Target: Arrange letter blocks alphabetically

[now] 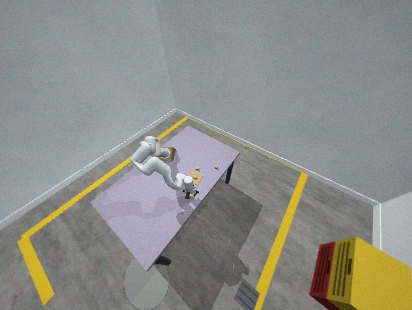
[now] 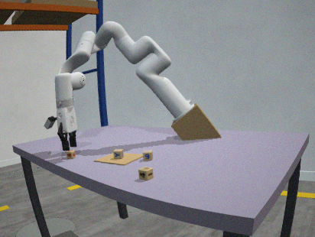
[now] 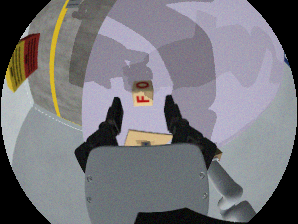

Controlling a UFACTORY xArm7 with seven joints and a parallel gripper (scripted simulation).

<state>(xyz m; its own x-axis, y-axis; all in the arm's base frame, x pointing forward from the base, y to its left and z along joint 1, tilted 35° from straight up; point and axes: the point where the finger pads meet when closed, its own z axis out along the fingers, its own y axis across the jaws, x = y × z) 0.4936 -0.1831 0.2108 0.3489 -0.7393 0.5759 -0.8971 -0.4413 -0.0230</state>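
Now: the tan mat 20 cm to the left of my hand, 8 cm behind it and 5 cm below it.
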